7 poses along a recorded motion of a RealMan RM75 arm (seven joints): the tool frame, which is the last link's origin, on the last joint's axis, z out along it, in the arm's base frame.
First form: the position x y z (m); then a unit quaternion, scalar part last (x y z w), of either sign.
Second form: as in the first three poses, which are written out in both.
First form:
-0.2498 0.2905 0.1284 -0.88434 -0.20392 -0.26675 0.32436
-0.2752 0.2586 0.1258 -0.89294 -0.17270 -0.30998 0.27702
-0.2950 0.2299 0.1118 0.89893 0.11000 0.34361 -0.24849
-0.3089 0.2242 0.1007 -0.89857 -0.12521 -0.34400 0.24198
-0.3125 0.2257 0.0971 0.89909 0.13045 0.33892 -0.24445
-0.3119 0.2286 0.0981 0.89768 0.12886 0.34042 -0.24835
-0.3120 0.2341 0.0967 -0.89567 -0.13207 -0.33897 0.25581
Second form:
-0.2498 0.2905 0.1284 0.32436 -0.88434 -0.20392 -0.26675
-0.2752 0.2586 0.1258 0.27702 -0.89294 -0.17270 -0.30998
-0.2950 0.2299 0.1118 0.24849 -0.89893 -0.11000 -0.34361
-0.3089 0.2242 0.1007 0.24198 -0.89857 -0.12521 -0.34400
-0.3125 0.2257 0.0971 0.24445 -0.89909 -0.13045 -0.33892
-0.3119 0.2286 0.0981 0.24835 -0.89768 -0.12886 -0.34042
-0.3120 0.2341 0.0967 0.25581 -0.89567 -0.13207 -0.33897

